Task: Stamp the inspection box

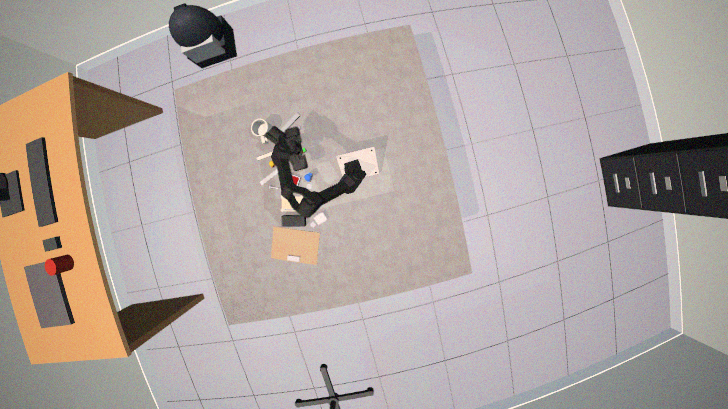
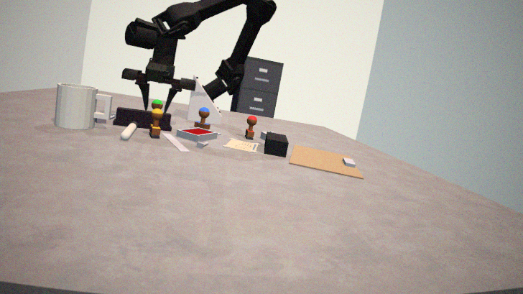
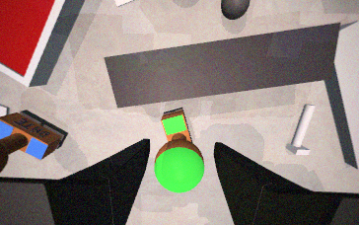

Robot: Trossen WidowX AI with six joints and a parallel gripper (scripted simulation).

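My gripper tip is now 1 cm above the green-knobbed stamp. The rest, counted from my gripper tip: black bar: 5 cm ahead, 2 cm to the right, 2 cm below; then white cylinder: 14 cm ahead, 3 cm to the right, 3 cm below; then blue-knobbed stamp: 13 cm to the left, 2 cm below.
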